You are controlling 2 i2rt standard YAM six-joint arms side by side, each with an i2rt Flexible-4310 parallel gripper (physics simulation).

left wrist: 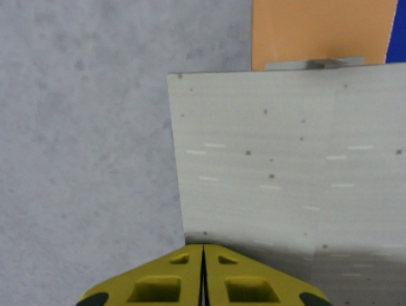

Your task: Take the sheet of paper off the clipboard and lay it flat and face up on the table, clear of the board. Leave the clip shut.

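Note:
The sheet of paper [255,130], pale grey with small dark specks and short light dashes, fills the middle and right of the left wrist view. Its left edge and upper left corner show, and it darkens toward the bottom. Its upper edge overlaps an orange board [320,30], which looks like the clipboard. Part of a grey metal clip [345,62] shows at the sheet's upper edge; the rest is hidden. My left gripper [203,256] is shut at the sheet's lower left, its yellow fingertips together on the paper's edge. My right gripper does not show.
A grey mottled table top [85,150] lies left of the sheet and the board. A dark blue surface [397,42] shows at the upper right, beside the orange board.

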